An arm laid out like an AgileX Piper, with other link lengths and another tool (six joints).
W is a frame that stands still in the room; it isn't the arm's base.
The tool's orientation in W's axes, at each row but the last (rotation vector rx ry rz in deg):
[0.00, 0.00, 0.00]
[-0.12, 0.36, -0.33]
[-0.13, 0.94, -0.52]
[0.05, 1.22, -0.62]
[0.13, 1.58, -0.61]
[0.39, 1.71, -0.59]
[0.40, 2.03, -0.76]
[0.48, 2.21, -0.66]
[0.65, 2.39, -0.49]
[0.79, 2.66, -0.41]
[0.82, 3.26, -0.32]
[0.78, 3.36, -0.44]
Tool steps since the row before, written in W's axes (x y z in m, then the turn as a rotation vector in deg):
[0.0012, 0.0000, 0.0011, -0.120, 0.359, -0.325]
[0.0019, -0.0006, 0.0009, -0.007, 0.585, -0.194]
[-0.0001, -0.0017, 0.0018, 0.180, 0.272, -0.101]
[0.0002, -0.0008, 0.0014, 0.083, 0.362, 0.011]
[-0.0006, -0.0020, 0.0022, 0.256, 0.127, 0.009]
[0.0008, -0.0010, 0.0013, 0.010, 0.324, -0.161]
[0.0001, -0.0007, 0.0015, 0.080, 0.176, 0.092]
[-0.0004, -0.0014, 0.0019, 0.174, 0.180, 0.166]
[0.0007, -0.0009, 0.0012, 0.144, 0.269, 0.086]
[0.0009, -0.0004, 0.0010, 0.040, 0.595, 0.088]
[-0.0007, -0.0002, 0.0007, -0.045, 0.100, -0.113]
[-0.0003, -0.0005, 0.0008, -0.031, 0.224, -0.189]
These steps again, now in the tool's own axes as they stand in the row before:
[0.0012, 0.0000, 0.0011, -0.120, 0.359, -0.325]
[0.0019, -0.0006, 0.0009, -0.009, 0.585, -0.193]
[-0.0001, -0.0017, 0.0018, 0.179, 0.274, -0.097]
[0.0002, -0.0008, 0.0014, 0.079, 0.363, 0.012]
[-0.0006, -0.0020, 0.0022, 0.254, 0.130, 0.016]
[0.0008, -0.0010, 0.0013, 0.012, 0.323, -0.163]
[0.0001, -0.0007, 0.0015, 0.074, 0.178, 0.094]
[-0.0005, -0.0014, 0.0019, 0.165, 0.183, 0.171]
[0.0007, -0.0009, 0.0012, 0.138, 0.271, 0.089]
[0.0009, -0.0004, 0.0010, 0.032, 0.596, 0.081]
[-0.0007, -0.0002, 0.0007, -0.039, 0.098, -0.117]
[-0.0003, -0.0005, 0.0008, -0.021, 0.221, -0.194]

